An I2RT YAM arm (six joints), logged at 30 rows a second.
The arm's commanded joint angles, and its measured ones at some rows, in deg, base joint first. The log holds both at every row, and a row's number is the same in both.
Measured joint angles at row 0:
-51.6 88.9 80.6 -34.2 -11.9 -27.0
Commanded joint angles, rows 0 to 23:
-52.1 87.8 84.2 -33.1 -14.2 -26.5
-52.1 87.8 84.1 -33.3 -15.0 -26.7
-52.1 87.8 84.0 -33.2 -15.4 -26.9
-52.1 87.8 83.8 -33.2 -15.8 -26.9
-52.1 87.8 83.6 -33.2 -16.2 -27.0
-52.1 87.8 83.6 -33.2 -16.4 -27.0
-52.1 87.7 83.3 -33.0 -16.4 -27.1
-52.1 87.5 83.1 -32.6 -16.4 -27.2
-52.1 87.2 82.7 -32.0 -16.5 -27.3
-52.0 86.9 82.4 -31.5 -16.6 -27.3
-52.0 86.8 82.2 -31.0 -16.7 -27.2
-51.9 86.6 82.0 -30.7 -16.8 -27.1
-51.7 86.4 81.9 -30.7 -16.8 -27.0
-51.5 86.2 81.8 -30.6 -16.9 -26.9
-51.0 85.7 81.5 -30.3 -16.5 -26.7
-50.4 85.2 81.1 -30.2 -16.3 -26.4
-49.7 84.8 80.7 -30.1 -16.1 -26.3
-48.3 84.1 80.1 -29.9 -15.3 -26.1
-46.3 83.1 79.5 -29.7 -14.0 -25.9
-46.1 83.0 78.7 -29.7 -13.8 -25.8
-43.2 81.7 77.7 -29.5 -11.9 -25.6
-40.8 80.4 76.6 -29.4 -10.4 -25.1
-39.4 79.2 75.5 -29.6 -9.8 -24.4
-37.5 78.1 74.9 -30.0 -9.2 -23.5
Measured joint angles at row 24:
-44.2 84.9 76.3 -31.7 -12.1 -26.2
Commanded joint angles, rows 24 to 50:
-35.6 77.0 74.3 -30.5 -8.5 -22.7
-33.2 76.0 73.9 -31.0 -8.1 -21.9
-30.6 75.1 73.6 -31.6 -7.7 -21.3
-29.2 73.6 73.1 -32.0 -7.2 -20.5
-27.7 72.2 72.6 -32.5 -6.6 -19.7
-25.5 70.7 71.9 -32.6 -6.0 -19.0
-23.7 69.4 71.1 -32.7 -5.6 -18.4
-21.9 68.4 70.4 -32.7 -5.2 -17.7
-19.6 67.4 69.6 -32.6 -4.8 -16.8
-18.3 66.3 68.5 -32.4 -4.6 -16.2
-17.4 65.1 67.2 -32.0 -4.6 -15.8
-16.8 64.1 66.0 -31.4 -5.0 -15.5
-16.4 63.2 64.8 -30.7 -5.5 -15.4
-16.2 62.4 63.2 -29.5 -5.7 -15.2
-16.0 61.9 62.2 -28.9 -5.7 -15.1
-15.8 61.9 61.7 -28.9 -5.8 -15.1
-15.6 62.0 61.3 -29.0 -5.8 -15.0
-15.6 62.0 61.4 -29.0 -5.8 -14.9
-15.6 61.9 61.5 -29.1 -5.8 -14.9
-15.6 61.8 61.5 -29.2 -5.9 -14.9
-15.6 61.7 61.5 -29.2 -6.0 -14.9
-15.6 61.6 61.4 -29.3 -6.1 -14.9
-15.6 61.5 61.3 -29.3 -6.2 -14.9
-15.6 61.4 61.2 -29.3 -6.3 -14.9
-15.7 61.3 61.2 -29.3 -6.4 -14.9
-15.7 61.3 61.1 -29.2 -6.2 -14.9
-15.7 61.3 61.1 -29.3 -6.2 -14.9
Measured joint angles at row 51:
-16.0 62.7 60.0 -32.2 -5.8 -15.8
